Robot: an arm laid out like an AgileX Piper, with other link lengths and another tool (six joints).
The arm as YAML. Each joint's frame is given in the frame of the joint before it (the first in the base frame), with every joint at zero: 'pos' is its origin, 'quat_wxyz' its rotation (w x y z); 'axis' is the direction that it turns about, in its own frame. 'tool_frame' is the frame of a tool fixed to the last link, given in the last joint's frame.
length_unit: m
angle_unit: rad
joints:
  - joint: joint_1
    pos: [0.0, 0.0, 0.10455]
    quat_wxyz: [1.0, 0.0, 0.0, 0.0]
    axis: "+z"
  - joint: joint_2
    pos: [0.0, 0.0, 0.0]
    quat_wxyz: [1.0, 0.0, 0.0, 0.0]
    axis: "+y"
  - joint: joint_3
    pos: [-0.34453, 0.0, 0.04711]
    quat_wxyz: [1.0, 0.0, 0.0, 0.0]
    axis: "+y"
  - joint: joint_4
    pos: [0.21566, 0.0, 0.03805]
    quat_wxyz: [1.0, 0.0, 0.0, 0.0]
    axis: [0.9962, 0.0, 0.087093]
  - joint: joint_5
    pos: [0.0, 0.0, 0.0]
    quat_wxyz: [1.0, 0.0, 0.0, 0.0]
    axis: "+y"
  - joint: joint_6
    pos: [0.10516, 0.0, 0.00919]
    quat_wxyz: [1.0, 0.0, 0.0, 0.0]
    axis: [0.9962, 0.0, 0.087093]
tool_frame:
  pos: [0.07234, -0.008, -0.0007]
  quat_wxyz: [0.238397, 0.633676, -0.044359, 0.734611]
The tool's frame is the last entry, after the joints.
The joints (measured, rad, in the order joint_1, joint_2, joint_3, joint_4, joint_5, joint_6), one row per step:
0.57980, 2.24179, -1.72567, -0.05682, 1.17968, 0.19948
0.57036, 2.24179, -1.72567, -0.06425, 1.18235, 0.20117
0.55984, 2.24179, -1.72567, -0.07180, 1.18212, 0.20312
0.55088, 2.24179, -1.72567, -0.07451, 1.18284, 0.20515
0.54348, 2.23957, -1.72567, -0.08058, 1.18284, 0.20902
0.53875, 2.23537, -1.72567, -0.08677, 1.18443, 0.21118
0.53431, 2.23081, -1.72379, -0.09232, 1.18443, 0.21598
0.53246, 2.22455, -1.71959, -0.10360, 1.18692, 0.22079
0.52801, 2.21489, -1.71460, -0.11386, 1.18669, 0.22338
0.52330, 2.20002, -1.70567, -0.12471, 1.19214, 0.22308
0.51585, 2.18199, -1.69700, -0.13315, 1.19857, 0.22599
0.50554, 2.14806, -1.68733, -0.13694, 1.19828, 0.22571
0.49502, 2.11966, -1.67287, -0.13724, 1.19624, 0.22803
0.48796, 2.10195, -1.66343, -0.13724, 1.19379, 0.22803
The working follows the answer.
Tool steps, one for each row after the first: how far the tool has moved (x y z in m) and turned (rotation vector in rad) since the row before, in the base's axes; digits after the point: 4 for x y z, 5 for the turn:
0.0024, -0.0049, 0.0002, -0.00718, -0.00159, -0.00818
0.0031, -0.0050, 0.0001, -0.00567, -0.00401, -0.00931
0.0021, -0.0039, 0.0001, -0.00249, -0.00086, -0.00990
0.0021, -0.0037, 0.0011, -0.00355, -0.00508, -0.00874
0.0013, -0.0028, 0.0020, -0.00351, -0.00536, -0.00445
0.0010, -0.0027, 0.0018, -0.00292, -0.00532, -0.00695
0.0001, -0.0030, 0.0022, -0.00908, -0.00538, -0.00227
0.0008, -0.0038, 0.0035, -0.00555, -0.00923, -0.00286
-0.0008, -0.0050, 0.0051, -0.00858, -0.00555, -0.00068
-0.0008, -0.0058, 0.0064, -0.00543, -0.00694, -0.00779
-0.0003, -0.0060, 0.0128, 0.00893, -0.02309, -0.00857
-0.0015, -0.0060, 0.0092, 0.00766, -0.01434, -0.01245
-0.0009, -0.0039, 0.0056, 0.00515, -0.00938, -0.00675

Tool pose at each row, in the base's axes (x y z in m, rotation vector in rad; rounded; the steps above come from the unrounded poses):
0.3790, 0.2291, 0.0952, 2.53876, 0.94131, 0.15371
0.3814, 0.2243, 0.0954, 2.53524, 0.92913, 0.14963
0.3845, 0.2192, 0.0955, 2.53280, 0.91482, 0.14900
0.3866, 0.2153, 0.0955, 2.53440, 0.90146, 0.14582
0.3887, 0.2117, 0.0966, 2.53326, 0.88781, 0.14777
0.3900, 0.2088, 0.0986, 2.53028, 0.87956, 0.15141
0.3910, 0.2061, 0.1004, 2.52883, 0.86823, 0.15448
0.3912, 0.2031, 0.1026, 2.51978, 0.86205, 0.15621
0.3920, 0.1993, 0.1061, 2.51312, 0.85407, 0.16417
0.3911, 0.1944, 0.1112, 2.50383, 0.84996, 0.16684
0.3904, 0.1885, 0.1176, 2.49978, 0.83668, 0.17029
0.3901, 0.1826, 0.1304, 2.50460, 0.81748, 0.20002
0.3885, 0.1766, 0.1396, 2.51191, 0.79662, 0.21700
0.3876, 0.1727, 0.1452, 2.51622, 0.78473, 0.22865

